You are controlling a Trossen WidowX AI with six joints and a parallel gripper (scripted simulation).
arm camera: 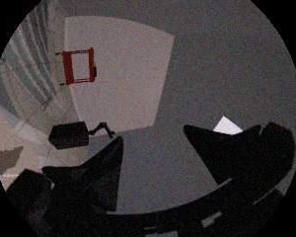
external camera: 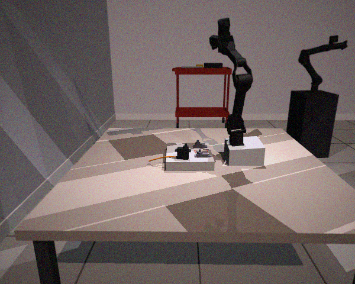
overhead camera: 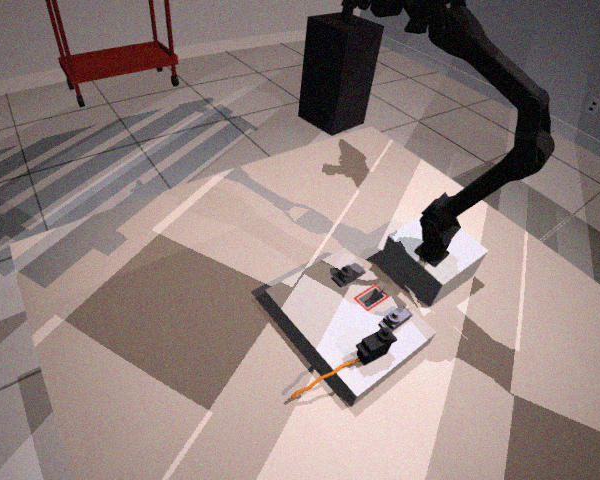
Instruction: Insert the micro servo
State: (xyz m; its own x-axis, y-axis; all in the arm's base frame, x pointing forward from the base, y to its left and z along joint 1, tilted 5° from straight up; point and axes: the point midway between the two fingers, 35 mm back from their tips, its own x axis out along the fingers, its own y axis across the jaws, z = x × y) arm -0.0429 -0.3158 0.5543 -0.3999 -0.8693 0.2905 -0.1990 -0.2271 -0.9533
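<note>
My gripper tip is 310 mm short of the white deck, 300 mm to the right of it and 640 mm above it.
</note>
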